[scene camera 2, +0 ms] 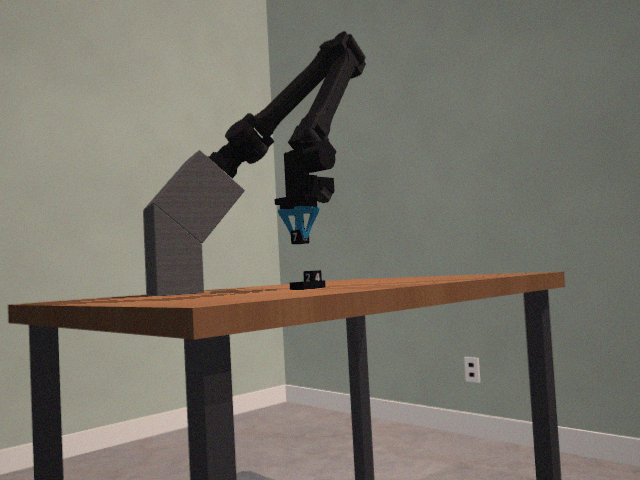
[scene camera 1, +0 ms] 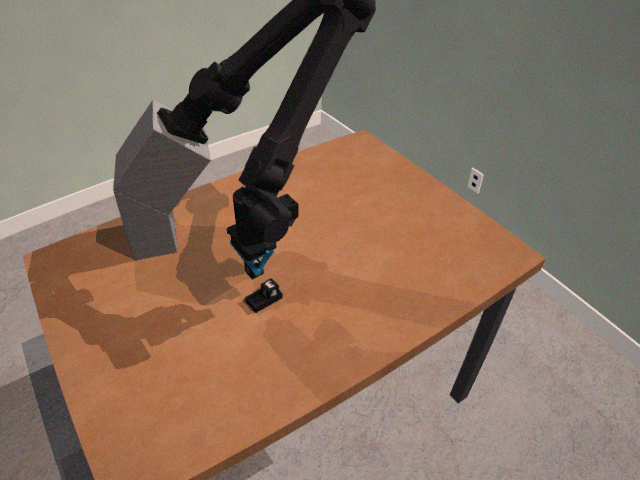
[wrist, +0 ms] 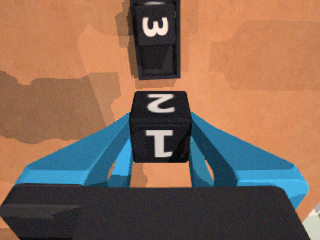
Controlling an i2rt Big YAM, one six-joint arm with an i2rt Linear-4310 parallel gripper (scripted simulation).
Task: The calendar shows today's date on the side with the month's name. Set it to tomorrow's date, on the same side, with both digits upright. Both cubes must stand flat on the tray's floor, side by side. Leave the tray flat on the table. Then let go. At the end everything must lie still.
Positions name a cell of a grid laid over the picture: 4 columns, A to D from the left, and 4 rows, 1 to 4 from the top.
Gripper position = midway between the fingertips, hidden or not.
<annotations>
my gripper: scene camera 2 B2; scene camera 1 B3; wrist C3
</annotations>
